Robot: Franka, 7 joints.
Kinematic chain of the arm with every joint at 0, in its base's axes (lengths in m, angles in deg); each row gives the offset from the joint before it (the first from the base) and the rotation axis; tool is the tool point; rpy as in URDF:
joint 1: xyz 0 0 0.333 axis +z
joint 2: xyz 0 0 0 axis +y
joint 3: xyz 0 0 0.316 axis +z
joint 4: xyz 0.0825 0 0 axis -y
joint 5: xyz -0.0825 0 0.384 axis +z
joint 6: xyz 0 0 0 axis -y
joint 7: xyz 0.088 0 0 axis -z
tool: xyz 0 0 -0.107 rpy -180 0 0
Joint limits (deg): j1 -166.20..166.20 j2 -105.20..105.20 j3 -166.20..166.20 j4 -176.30..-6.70 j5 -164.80..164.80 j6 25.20..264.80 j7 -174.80..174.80
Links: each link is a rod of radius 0.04 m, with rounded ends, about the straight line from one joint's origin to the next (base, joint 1, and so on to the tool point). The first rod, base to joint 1, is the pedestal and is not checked.
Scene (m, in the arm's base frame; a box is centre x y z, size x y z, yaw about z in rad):
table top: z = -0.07
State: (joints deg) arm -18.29 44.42 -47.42 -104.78 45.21 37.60 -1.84
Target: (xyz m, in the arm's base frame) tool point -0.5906 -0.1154 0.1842
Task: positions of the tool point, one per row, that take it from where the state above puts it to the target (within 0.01 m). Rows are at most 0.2 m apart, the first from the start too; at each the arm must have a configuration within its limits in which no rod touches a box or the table.
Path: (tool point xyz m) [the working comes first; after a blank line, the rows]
Joints at the target: -114.89 74.17 -73.39 -92.53 48.73 80.48 -1.84
Straight joint move there: clear.

1: 0.1883 -0.4472 0.2145
2: 0.0453 -0.4982 0.1964
3: -0.1105 -0.5051 0.1833
4: -0.2651 -0.4658 0.1756
5: -0.4043 -0.3826 0.1733
6: -0.5159 -0.2624 0.1764
7: -0.5906 -0.1154 0.1842

